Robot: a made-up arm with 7 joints. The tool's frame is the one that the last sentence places.
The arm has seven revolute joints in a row. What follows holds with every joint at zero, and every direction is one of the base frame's. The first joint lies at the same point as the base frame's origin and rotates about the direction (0, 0.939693, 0.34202). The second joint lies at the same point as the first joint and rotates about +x. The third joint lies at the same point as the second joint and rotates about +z. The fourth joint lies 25.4 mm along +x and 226.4 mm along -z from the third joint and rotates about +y. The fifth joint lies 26.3 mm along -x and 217 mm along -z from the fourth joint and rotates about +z. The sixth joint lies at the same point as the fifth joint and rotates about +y. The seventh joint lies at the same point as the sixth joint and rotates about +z. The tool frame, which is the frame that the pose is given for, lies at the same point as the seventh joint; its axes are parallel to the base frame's.
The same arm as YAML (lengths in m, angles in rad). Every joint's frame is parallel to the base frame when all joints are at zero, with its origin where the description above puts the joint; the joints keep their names.
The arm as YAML. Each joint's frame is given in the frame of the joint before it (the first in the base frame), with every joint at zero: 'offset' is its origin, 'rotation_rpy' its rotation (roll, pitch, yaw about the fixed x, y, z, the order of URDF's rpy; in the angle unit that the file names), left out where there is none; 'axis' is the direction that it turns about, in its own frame. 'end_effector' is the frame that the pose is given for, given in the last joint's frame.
length_unit: m
angle_unit: rad
chain:
  - id: joint 1
    offset: [0.0, 0.0, 0.0]
    axis: [0.0, 0.9397, 0.342]
  - id: joint 2
    offset: [0.0, 0.0, 0.0]
    axis: [1.0, 0.0, 0.0]
  - id: joint 3
    offset: [0.0, 0.0, 0.0]
    axis: [0.0, 0.0, 1.0]
  - id: joint 4
    offset: [0.0254, 0.0, -0.2264]
    axis: [0.0, 1.0, 0.0]
  - id: joint 5
    offset: [-0.0263, 0.0, -0.217]
    axis: [0.0, 0.0, 1.0]
  - id: joint 6
    offset: [0.0, 0.0, 0.0]
    axis: [0.0, 1.0, 0.0]
  - id: joint 7
    offset: [0.0, 0.0, 0.0]
    axis: [0.0, 0.0, 1.0]
end_effector:
  offset: [0.0, 0.0, 0.0]

